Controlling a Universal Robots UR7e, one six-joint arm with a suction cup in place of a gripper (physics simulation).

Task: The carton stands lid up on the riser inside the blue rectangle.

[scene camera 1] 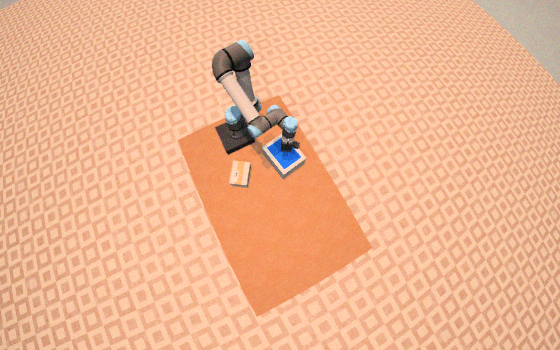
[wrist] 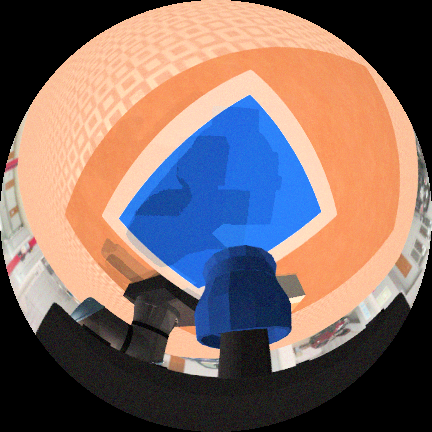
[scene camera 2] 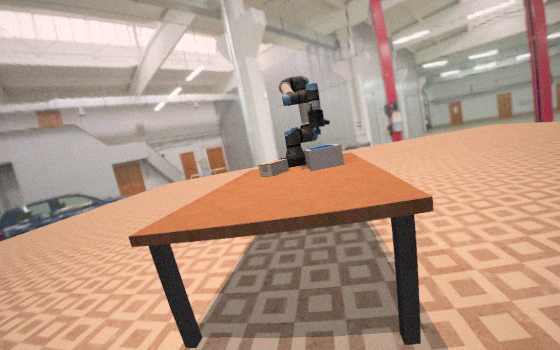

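Where they show: hand at its tool point: (wrist: 239,275) (scene camera 2: 318,134); arm's base at its link origin: (scene camera 1: 237,130) (wrist: 157,308) (scene camera 2: 295,157).
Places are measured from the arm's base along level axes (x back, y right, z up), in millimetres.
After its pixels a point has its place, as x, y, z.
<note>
The carton (scene camera 1: 240,173) @(-315, 158, 22) (scene camera 2: 273,168) @(-391, 154, -15) (wrist: 291,285) @(-382, 146, -19) is a low pale box with a yellow-orange tape band across its upward face. It rests on the table beside the riser, partly hidden behind the cup in the wrist view. The riser (scene camera 1: 275,159) @(-378, -91, 60) (scene camera 2: 325,159) @(-493, -169, -10) (wrist: 327,212) @(-481, -90, 59) is a grey block with a pale top rim around the blue rectangle (scene camera 1: 290,161) @(-447, -167, 59) (scene camera 2: 322,147) @(-372, -179, 56) (wrist: 295,200) @(-443, -134, 59). No carton stands on it. My gripper (scene camera 2: 317,132) (wrist: 240,256), a blue suction cup, hangs above the riser, apart from its top. It holds nothing; its mouth faces away in the wrist view.
The arm's black base plate (scene camera 1: 229,146) @(-86, 117, 4) is at the far end of the orange table (scene camera 1: 285,220) @(-749, 79, -61) (scene camera 2: 285,200) @(-1050, 67, -61), close to the carton and riser. The forearm (scene camera 1: 240,97) @(-146, -30, 520) arches above the base. Arm shadows fall across the blue top.
</note>
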